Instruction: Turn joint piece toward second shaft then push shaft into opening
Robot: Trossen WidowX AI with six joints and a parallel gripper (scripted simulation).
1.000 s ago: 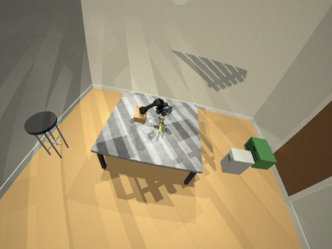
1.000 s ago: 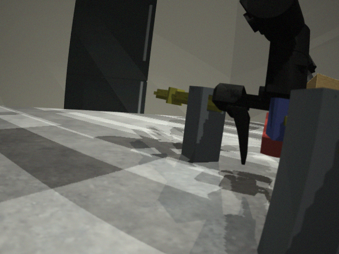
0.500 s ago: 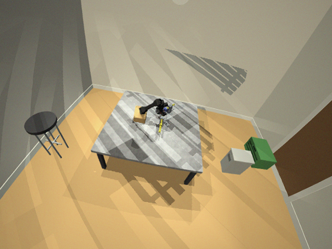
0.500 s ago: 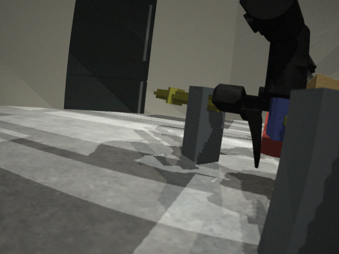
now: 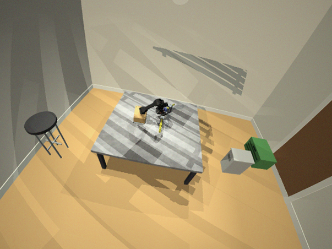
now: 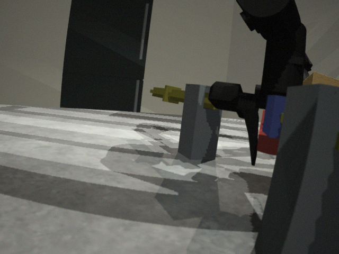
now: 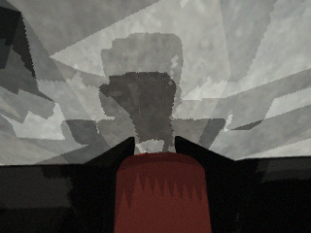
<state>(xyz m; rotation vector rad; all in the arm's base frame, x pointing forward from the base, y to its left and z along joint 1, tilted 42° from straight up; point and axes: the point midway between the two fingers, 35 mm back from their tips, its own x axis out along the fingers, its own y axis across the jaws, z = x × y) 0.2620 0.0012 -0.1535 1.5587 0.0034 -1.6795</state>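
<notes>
Now: the red square joint piece 50 mm above my gripper tip.
</notes>
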